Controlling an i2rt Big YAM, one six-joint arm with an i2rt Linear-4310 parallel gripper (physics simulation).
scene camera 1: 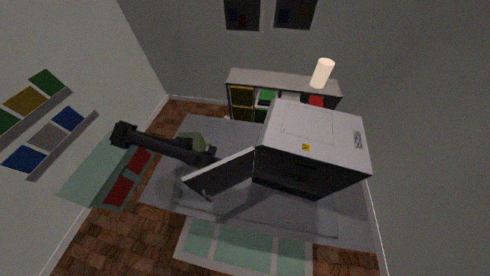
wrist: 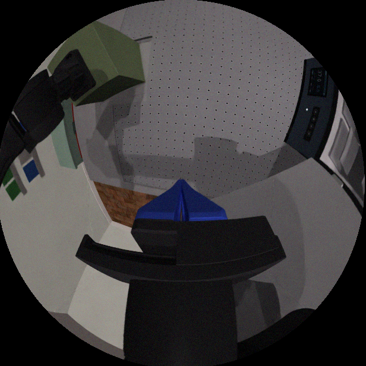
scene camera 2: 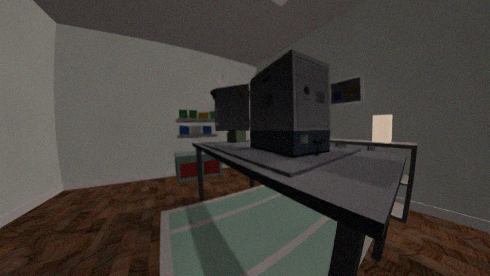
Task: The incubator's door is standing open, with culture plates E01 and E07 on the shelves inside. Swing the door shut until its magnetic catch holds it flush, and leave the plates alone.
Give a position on an incubator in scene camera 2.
287, 110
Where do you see an incubator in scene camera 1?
308, 151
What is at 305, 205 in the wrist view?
An incubator.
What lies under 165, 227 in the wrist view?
My gripper.
